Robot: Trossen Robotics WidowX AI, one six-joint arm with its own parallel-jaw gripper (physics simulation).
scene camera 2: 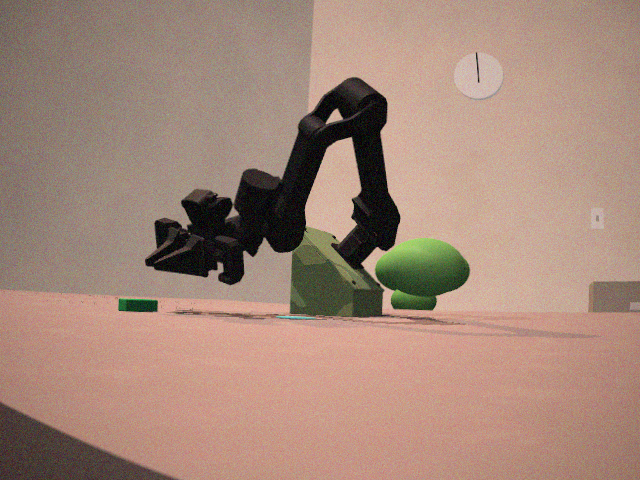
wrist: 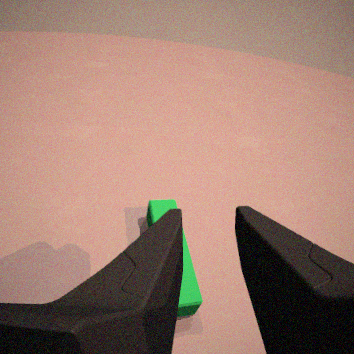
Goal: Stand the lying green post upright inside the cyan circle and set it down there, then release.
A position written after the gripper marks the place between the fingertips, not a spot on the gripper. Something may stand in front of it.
Note:
In view: the gripper (scene camera 2: 150,264) and a green post (wrist: 190,298).
The gripper also shows in the wrist view (wrist: 208,218).

